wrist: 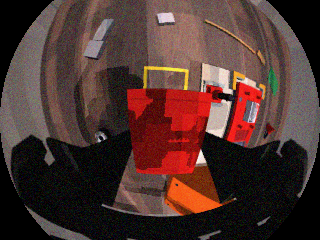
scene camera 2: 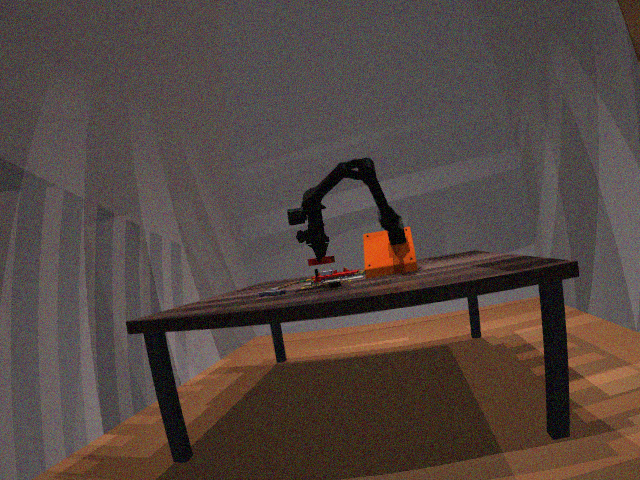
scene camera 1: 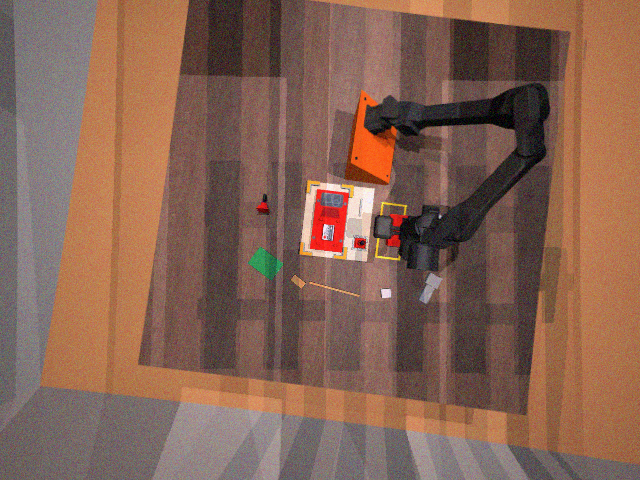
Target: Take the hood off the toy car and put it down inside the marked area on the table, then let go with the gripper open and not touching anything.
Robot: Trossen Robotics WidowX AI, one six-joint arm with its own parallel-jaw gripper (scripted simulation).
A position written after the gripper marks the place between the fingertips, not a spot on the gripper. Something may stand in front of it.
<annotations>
gripper: wrist 167, 133; scene camera 2 321, 261; scene camera 1 399, 231
</annotations>
